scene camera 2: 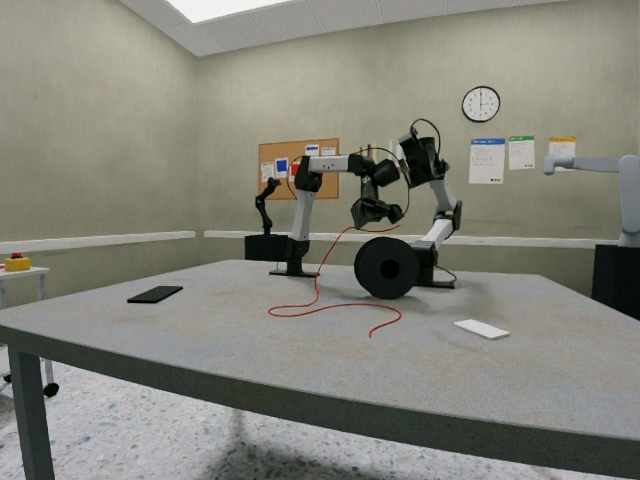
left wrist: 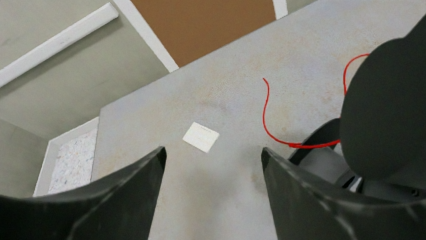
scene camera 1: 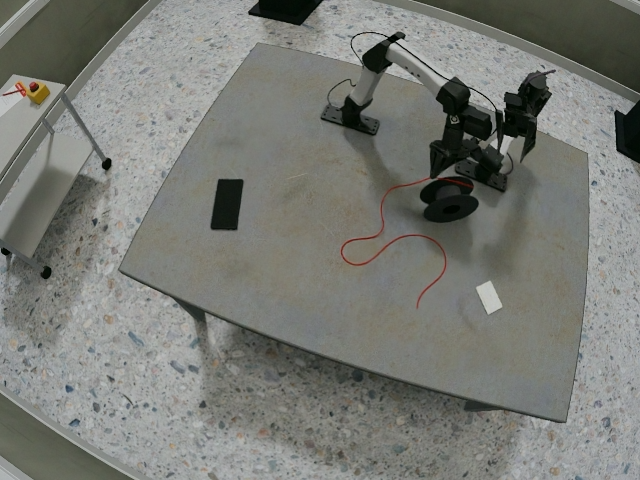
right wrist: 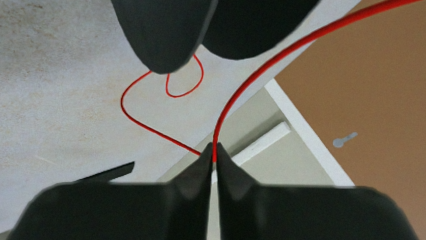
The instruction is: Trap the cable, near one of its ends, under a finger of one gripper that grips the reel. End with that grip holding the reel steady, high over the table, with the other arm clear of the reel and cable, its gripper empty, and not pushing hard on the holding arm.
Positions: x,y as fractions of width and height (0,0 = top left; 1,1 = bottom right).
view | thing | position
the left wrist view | left gripper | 0.50,0.62
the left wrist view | black reel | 0.76,0.68
